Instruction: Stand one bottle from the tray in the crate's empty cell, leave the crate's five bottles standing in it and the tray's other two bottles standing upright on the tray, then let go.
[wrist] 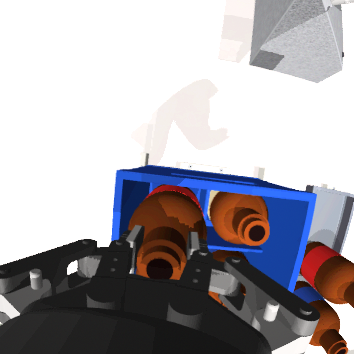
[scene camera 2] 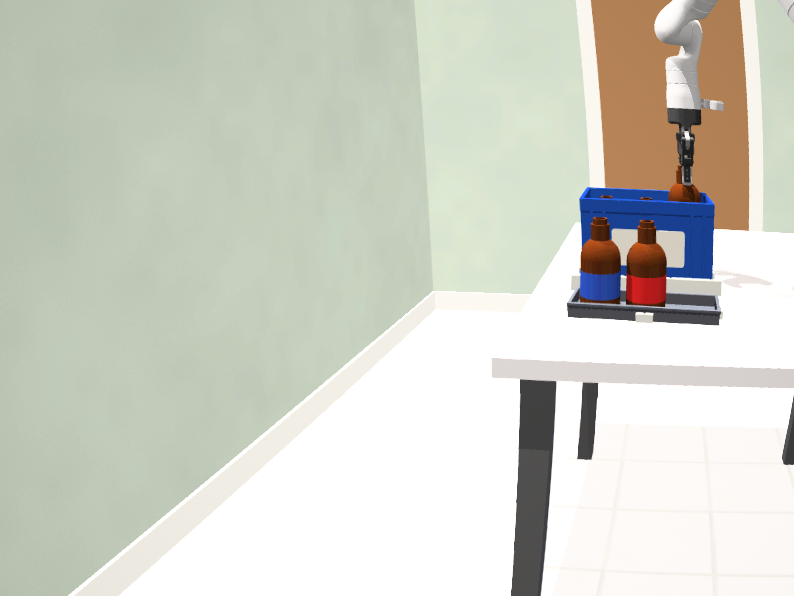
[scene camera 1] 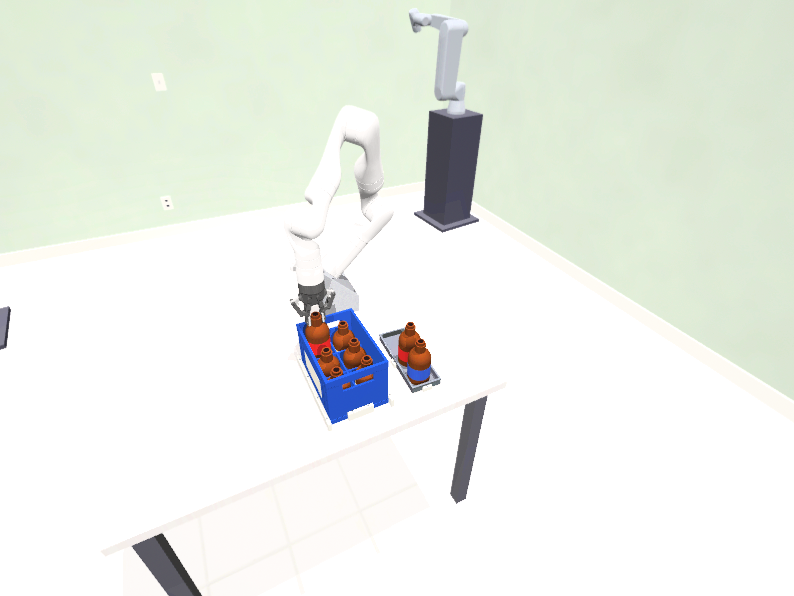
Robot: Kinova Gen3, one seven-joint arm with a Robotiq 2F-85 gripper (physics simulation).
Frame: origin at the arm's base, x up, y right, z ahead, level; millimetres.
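Seen in the pictures: gripper, fingertip midpoint: [wrist: 164,239] [scene camera 2: 686,184] [scene camera 1: 315,322]; arm's base, link origin: [scene camera 1: 329,270].
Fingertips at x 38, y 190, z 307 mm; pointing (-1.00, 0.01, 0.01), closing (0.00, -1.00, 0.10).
Pixels of each thing's top centre, then the offset from my fingertips to it. Level surfaces: height alone.
- brown red-label bottle, top centre: [wrist: 158,268] [scene camera 2: 683,165] [scene camera 1: 315,313] dx +38, dy +1, dz +5 mm
- blue crate, top centre: [wrist: 199,315] [scene camera 2: 647,194] [scene camera 1: 339,341] dx -22, dy -33, dz +92 mm
- grey tray, top centre: [scene camera 2: 646,298] [wrist: 316,262] [scene camera 1: 408,354] dx -171, dy -265, dz +121 mm
- blue-label bottle, top centre: [scene camera 2: 600,218] [scene camera 1: 420,341] dx -37, dy -247, dz +205 mm
- white table, surface height: dx -197 mm
My gripper [scene camera 1: 315,320] [scene camera 2: 686,180] [wrist: 164,239] is shut on the neck of a brown red-label bottle [scene camera 1: 316,333] [scene camera 2: 682,193] [wrist: 167,215]. This bottle is upright at a corner cell of the blue crate [scene camera 1: 355,399] [scene camera 2: 700,240] [wrist: 306,225], its shoulders above the rim and higher than the crate's other bottles. Its base is hidden. Several brown bottles [scene camera 1: 354,354] [wrist: 239,215] stand lower in the crate. On the grey tray [scene camera 1: 392,342] [scene camera 2: 686,316] [wrist: 327,210], a red-label bottle [scene camera 1: 405,352] [scene camera 2: 646,289] [wrist: 320,262] and a blue-label bottle [scene camera 1: 418,368] [scene camera 2: 600,285] [wrist: 325,316] stand upright.
The crate and tray stand side by side on the white table [scene camera 1: 256,436] [scene camera 2: 641,346], near its corner. The grey arm base [wrist: 300,45] is behind the crate. A second arm [scene camera 1: 448,60] stands on a dark pedestal [scene camera 1: 452,166] beyond the table.
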